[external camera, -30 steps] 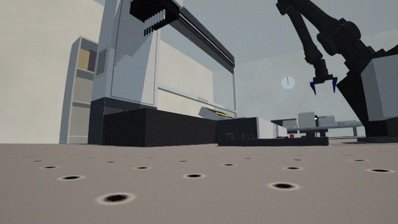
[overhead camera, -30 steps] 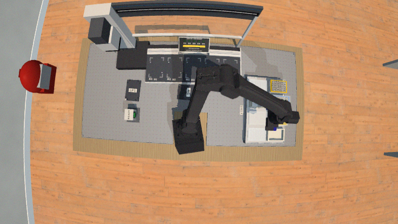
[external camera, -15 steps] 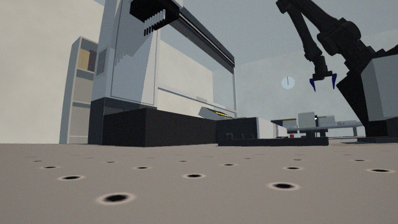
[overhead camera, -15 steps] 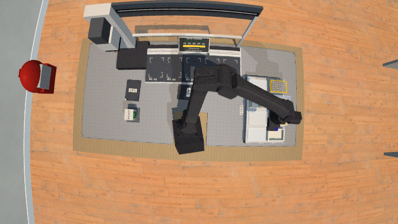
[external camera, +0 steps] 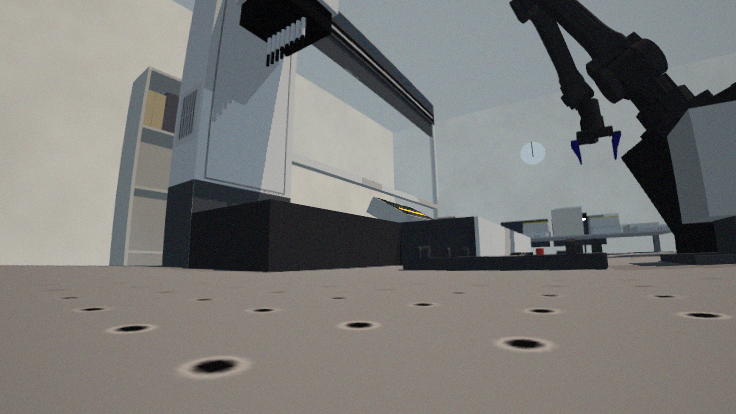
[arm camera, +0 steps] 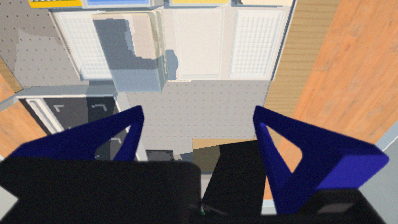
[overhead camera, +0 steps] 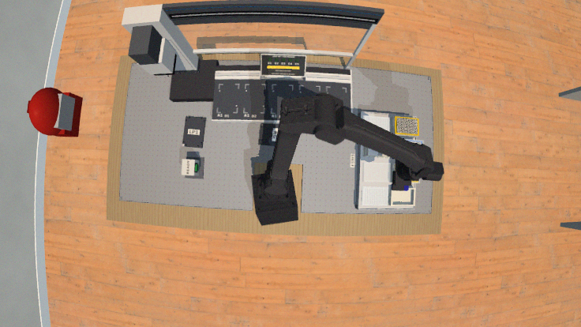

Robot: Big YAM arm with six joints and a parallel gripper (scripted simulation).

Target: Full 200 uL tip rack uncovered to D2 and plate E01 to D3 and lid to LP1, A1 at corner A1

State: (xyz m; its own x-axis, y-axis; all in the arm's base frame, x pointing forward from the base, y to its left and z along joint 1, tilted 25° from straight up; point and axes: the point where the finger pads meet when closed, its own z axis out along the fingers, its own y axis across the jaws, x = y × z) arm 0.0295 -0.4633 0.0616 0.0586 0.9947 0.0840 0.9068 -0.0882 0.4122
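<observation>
My hand is 20 cm short of the yellow tip rack, 14 cm to the left of it and 19 cm above it. Round my hand: shelf (5 cm ahead, 7 cm to the right, 24 cm below); white sealed block (11 cm ahead, 1 cm to the right, 17 cm below); clear tip rack cover (22 cm below).
</observation>
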